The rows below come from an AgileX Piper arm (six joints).
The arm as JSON. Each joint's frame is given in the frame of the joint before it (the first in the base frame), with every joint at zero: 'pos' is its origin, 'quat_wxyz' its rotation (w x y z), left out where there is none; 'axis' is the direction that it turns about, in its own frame. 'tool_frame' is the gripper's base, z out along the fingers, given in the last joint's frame.
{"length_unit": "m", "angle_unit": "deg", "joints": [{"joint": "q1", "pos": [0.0, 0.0, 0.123], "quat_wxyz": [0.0, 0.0, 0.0, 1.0], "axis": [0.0, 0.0, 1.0]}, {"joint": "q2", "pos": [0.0, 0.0, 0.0], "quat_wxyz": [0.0, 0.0, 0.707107, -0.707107], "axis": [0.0, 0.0, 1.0]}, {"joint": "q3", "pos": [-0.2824, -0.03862, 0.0], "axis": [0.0, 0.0, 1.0]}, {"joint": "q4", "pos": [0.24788, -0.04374, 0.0], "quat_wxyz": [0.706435, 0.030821, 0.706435, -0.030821], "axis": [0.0, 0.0, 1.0]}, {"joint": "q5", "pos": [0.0, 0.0, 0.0], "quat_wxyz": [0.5, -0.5, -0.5, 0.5], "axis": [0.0, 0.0, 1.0]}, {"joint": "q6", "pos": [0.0, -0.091, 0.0], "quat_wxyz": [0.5, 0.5, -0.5, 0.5], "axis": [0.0, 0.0, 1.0]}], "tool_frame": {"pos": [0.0, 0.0, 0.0], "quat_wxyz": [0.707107, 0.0, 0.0, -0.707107]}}
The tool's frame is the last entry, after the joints.
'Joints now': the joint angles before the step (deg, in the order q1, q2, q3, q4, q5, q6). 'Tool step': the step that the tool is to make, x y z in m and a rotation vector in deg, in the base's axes. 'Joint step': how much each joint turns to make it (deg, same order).
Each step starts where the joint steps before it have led.
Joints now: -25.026, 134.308, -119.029, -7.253, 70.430, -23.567
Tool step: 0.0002, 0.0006, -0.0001, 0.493, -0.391, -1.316
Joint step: 0.002, -0.016, 0.037, 0.411, -0.019, 1.272
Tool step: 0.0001, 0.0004, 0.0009, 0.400, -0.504, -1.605
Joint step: -0.009, -0.097, -0.028, 0.325, 0.009, 1.568
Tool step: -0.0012, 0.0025, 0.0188, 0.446, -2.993, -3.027
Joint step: 0.005, -2.020, -0.381, 1.156, 0.160, 2.898
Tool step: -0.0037, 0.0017, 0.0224, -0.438, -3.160, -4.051
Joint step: -0.003, -2.587, -0.095, 0.001, 0.000, 4.171
